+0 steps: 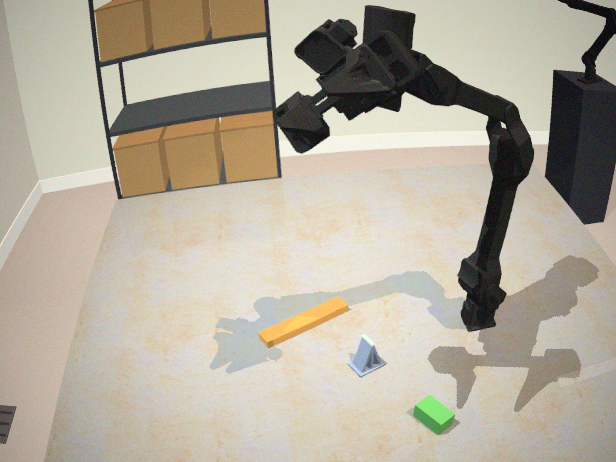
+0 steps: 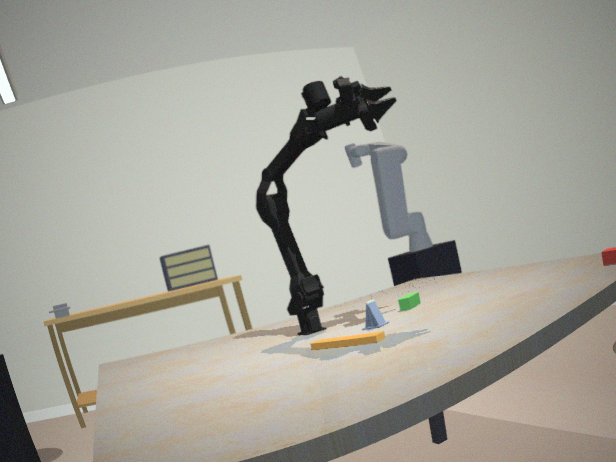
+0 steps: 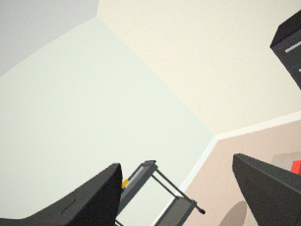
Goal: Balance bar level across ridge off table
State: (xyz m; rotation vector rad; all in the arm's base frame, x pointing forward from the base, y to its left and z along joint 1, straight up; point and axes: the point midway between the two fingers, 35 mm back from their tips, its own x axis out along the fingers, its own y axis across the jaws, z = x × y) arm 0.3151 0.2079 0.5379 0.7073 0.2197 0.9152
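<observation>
My gripper tip is 53 cm above the orange bar and 29 cm to the left of it. Round my gripper tip: green block (53 cm below, 18 cm behind); red block (53 cm below, 40 cm ahead, 26 cm to the left).
</observation>
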